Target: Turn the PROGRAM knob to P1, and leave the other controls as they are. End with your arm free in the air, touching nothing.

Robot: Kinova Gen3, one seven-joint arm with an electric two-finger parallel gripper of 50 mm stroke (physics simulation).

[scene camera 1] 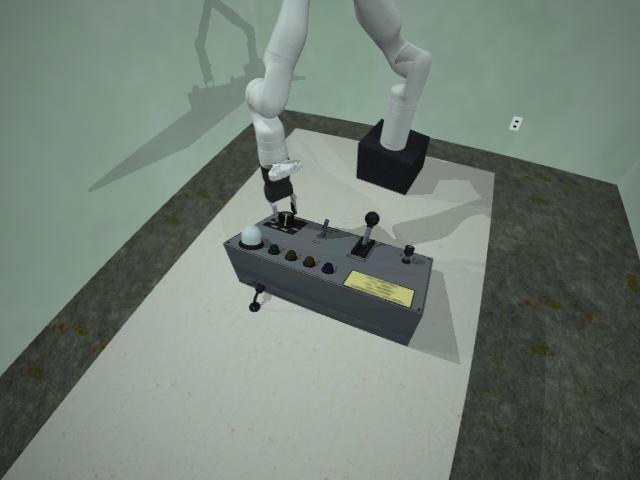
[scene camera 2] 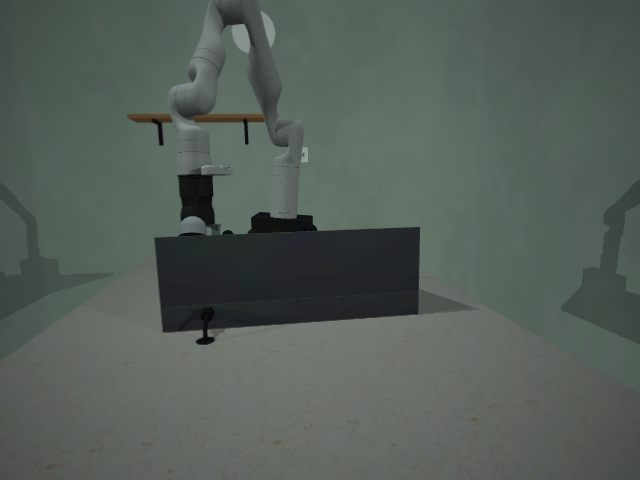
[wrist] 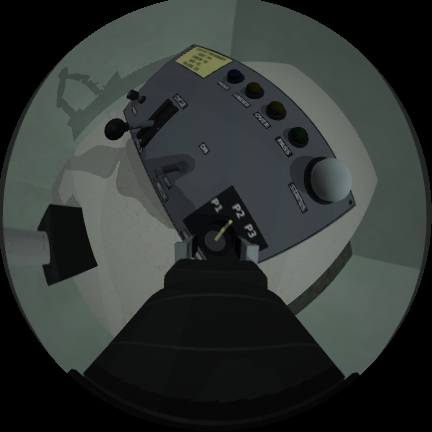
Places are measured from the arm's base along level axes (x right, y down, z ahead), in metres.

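Pixels of known places: gripper, fingertip midpoint: [scene camera 1: 285, 216] [wrist: 215, 242]; arm's base at its link origin: [scene camera 1: 392, 142] [scene camera 2: 283, 217] [wrist: 45, 247].
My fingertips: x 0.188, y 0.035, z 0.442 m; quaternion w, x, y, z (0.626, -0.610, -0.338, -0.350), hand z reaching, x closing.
Observation:
Ahead of a thing's pixels: the offset from my fingertips to its middle. "*": to the spot under its first point.
The PROGRAM knob @[dx -0.005, dy +0.003, dz +0.007 m] [scene camera 1: 285, 219] [wrist: 216, 242] is a round black knob with a yellow pointer line, on a black label plate @[* dx -0.043, dy +0.024, dz -0.002 m] [scene camera 1: 299, 225] [wrist: 231, 196] on the grey control box @[dx -0.188, dy +0.047, dz +0.081 m] [scene camera 1: 325, 289] [scene camera 2: 289, 273] [wrist: 240, 150]. In the wrist view the line points towards the P2 mark; P1 and P3 show on either side of it. My gripper [scene camera 1: 284, 210] [wrist: 215, 242] is open, its fingers down on either side of the knob, with nothing gripped. Whether a finger touches the knob I cannot tell. In scene camera 2 the box hides the knob and the fingertips.
Near the knob are a white dome @[* dx -0.012, dy -0.092, dz +0.167 m] [scene camera 1: 251, 236] [scene camera 2: 192, 226] [wrist: 330, 179] and a toggle switch @[dx -0.125, dy -0.001, dz -0.006 m] [scene camera 1: 325, 228] [wrist: 171, 168]. Further along stand a ball-topped lever [scene camera 1: 371, 219] [wrist: 116, 129], a small black knob @[dx -0.365, dy -0.013, dz -0.011 m] [scene camera 1: 408, 251] [wrist: 133, 95] and several coloured buttons. A small black crank @[* dx -0.030, dy +0.099, dz +0.251 m] [scene camera 1: 254, 305] [scene camera 2: 205, 325] sticks out in front.

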